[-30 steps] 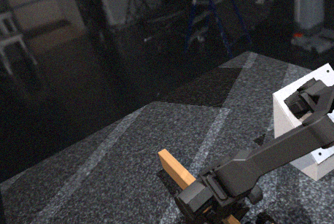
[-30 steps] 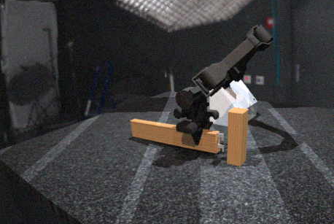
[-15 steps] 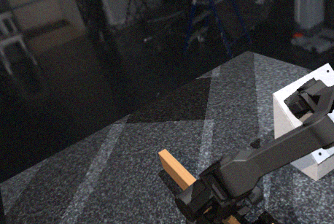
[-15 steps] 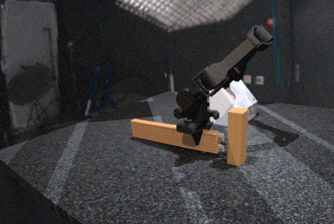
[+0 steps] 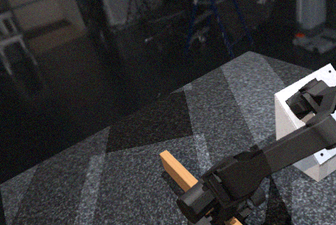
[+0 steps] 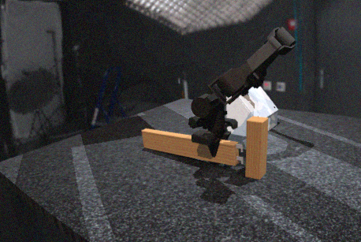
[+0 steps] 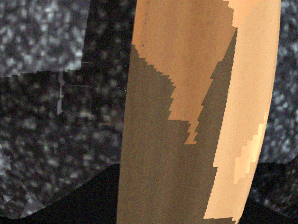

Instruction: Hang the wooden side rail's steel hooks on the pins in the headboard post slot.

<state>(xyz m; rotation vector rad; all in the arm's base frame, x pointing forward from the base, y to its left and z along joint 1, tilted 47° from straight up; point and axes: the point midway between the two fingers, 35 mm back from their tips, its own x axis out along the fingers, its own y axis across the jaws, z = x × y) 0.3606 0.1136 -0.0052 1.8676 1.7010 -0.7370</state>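
Now: gripper tip 140 mm to the right of the wooden headboard post and 40 mm below it.
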